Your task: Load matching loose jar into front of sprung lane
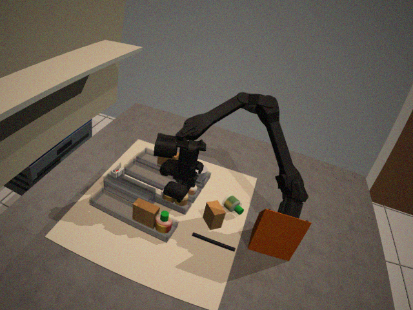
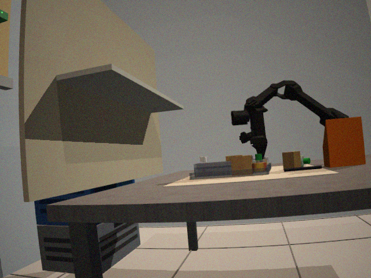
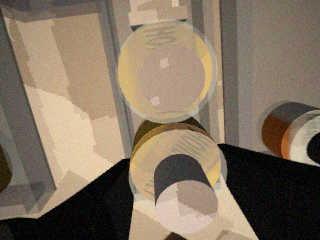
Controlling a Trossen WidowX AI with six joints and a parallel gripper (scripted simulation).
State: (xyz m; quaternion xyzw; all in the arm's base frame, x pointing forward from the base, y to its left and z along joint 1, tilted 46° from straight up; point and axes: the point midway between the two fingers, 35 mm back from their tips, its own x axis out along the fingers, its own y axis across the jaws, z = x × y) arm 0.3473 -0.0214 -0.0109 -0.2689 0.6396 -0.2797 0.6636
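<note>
My gripper tip is 150 mm short of the sprung lane, 20 mm to the right of it and 20 mm above it. From my gripper tip the other things lie so: black bar: 150 mm behind, 100 mm to the left, 30 mm below.
</note>
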